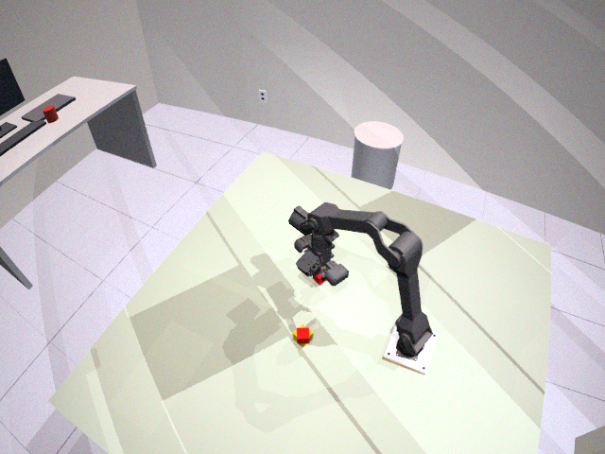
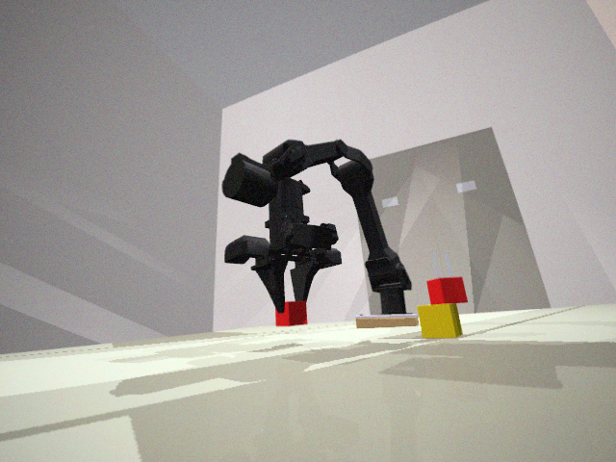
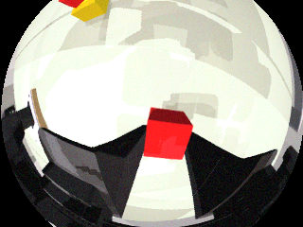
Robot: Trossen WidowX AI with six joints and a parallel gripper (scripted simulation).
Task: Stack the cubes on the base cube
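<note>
Now: gripper tip 1 cm past the yellow cube, 20 cm to the right of it and 2 cm above it.
</note>
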